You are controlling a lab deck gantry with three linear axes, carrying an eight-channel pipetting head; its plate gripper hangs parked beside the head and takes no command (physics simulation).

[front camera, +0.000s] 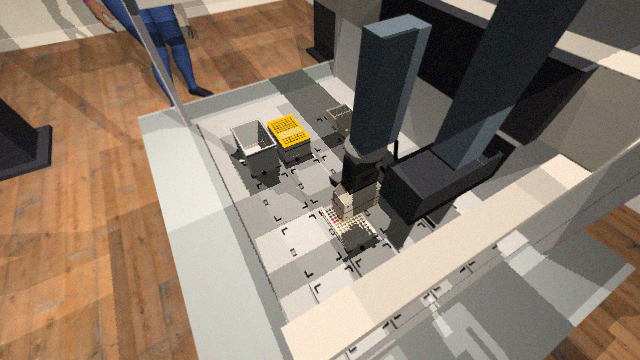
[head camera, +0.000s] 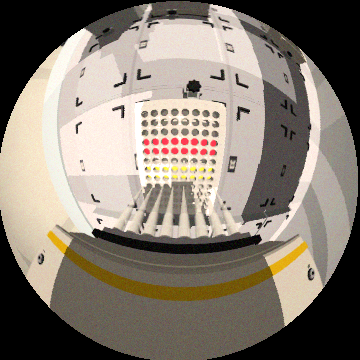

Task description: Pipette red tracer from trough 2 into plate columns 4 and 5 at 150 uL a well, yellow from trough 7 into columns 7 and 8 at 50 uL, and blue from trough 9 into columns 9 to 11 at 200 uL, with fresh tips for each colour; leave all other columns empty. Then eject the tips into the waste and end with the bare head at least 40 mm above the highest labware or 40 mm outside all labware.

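The pipetting head [front camera: 355, 197] [head camera: 180, 272] is low over the white well plate [front camera: 359, 236] [head camera: 180, 103]. Pale tips [head camera: 183, 215] fan out below it in the head view, their ends near the rows just past the yellow ones; exact height and contents cannot be told. Wells of columns 4 and 5 are red [head camera: 184, 142]; wells of columns 7 and 8 are yellow [head camera: 184, 177]. Columns 1 to 3 and 6 look empty; columns 9 to 12 are shaded and partly hidden by tips. The parked plate gripper [front camera: 412, 192] is a dark block beside the head; its fingers cannot be made out.
The yellow tip rack [front camera: 289, 131] stands at the back left beside the open grey waste bin [front camera: 262, 159]. The trough block [front camera: 340, 118] is farther back, partly hidden by the upright blue-grey column [front camera: 380, 90]. A pale front rail [front camera: 400, 270] crosses in front of the deck.
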